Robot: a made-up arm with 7 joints.
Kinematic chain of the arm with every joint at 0, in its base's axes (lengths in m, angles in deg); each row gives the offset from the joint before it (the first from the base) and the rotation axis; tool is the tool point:
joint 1: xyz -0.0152 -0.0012 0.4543 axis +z
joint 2: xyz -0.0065 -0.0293 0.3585 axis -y
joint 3: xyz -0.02 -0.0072 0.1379 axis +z
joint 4: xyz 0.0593 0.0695 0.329 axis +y
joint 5: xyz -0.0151 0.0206 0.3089 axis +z
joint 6: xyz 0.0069 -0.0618 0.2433 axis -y
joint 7: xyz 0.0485 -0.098 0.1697 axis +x
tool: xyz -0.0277 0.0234 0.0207
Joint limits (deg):
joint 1: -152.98..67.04
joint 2: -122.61..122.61
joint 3: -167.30..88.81
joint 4: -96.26..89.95
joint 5: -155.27..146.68
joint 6: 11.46..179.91
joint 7: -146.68..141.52
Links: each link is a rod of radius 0.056 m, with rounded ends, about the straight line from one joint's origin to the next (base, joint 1, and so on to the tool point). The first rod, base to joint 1, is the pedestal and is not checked.
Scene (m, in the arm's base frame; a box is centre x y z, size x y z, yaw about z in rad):
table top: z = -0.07
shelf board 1: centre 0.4 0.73 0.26 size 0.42 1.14 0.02 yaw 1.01
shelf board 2: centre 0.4 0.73 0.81 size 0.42 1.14 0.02 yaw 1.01
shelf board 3: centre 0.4 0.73 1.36 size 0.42 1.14 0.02 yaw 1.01
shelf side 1: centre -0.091 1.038 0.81 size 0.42 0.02 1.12 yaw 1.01
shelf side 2: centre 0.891 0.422 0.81 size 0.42 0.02 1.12 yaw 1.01
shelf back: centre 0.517 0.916 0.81 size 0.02 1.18 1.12 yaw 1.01
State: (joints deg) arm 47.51 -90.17 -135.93 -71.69 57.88 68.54 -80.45
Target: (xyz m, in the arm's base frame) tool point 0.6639 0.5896 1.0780
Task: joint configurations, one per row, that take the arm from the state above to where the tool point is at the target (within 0.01 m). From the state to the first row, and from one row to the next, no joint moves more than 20 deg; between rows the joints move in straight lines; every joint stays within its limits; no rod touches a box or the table.
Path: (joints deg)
1: 51.42 -85.22 -127.58 -76.60 41.64 78.24 -84.10
2: 55.32 -80.26 -119.23 -81.52 25.41 87.94 -87.74
3: 59.23 -75.31 -110.88 -86.43 9.17 97.64 -91.39
4: 63.13 -70.35 -102.54 -91.35 -7.06 107.35 -95.04
5: 67.04 -65.40 -94.19 -96.26 -23.30 117.05 -98.69
6: 51.10 -56.51 -103.85 -96.26 -9.61 115.64 -94.39
7: 35.16 -47.62 -113.52 -96.26 4.08 114.23 -90.09
8: 19.23 -38.73 -123.18 -96.26 17.76 112.81 -85.80
9: 3.29 -29.83 -132.85 -96.26 31.45 111.40 -81.50
10: -12.65 -20.94 -142.51 -96.26 45.14 109.99 -77.20
11: -1.84 -34.20 -138.88 -82.00 50.98 98.23 -78.64
12: 8.97 -47.45 -135.24 -67.74 56.82 86.47 -80.09
13: 19.78 -60.71 -131.61 -53.48 62.66 74.71 -81.53

